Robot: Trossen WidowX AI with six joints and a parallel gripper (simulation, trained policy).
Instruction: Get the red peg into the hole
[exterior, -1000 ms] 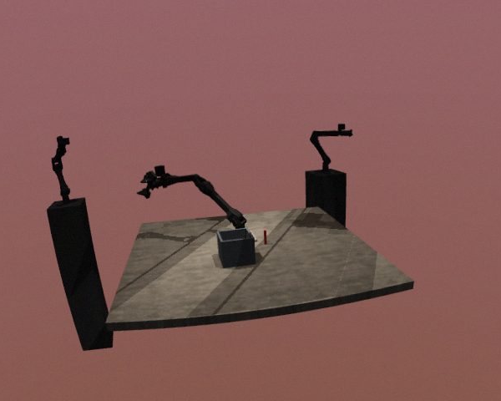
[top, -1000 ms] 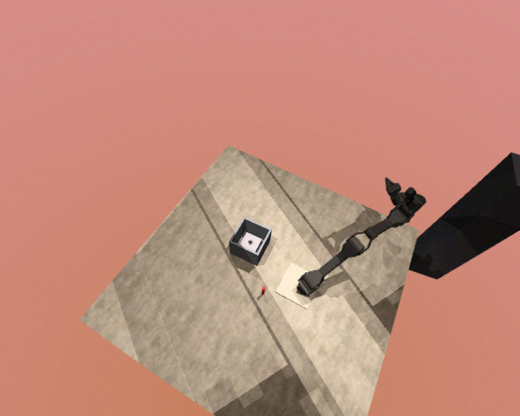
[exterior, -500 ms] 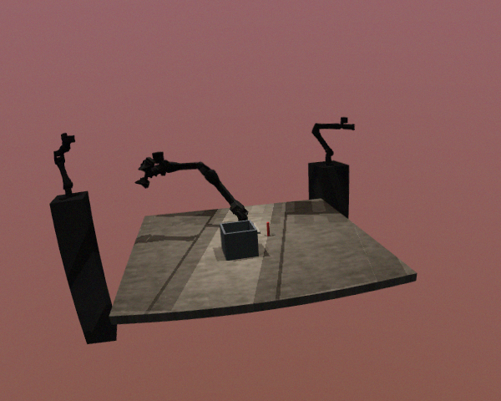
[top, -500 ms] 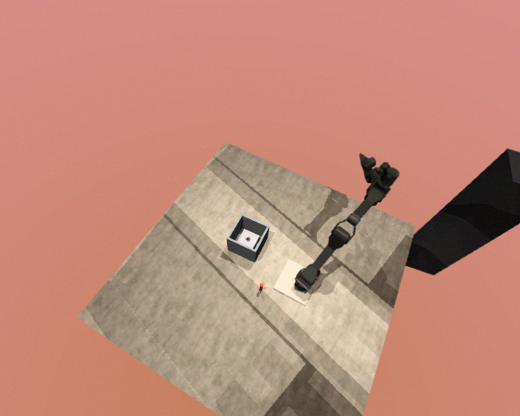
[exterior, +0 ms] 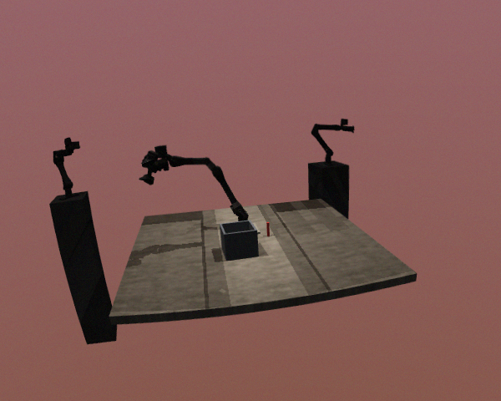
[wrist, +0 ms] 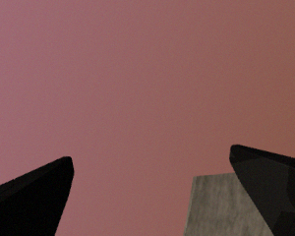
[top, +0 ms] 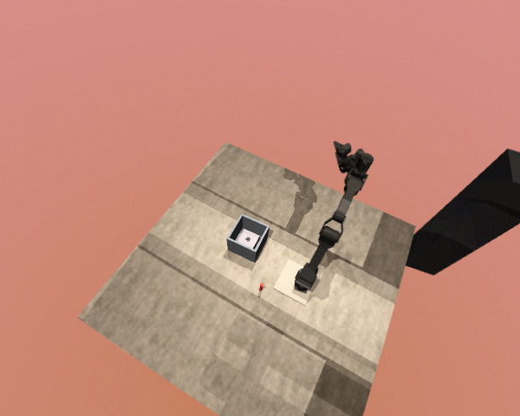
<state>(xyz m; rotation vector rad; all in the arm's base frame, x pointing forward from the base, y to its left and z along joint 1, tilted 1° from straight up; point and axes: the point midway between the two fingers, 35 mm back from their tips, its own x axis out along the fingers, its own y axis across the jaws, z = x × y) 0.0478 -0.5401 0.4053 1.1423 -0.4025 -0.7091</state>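
The red peg lies 65 cm to the left of my gripper tip, 38 cm below it and 12 cm ahead of it.
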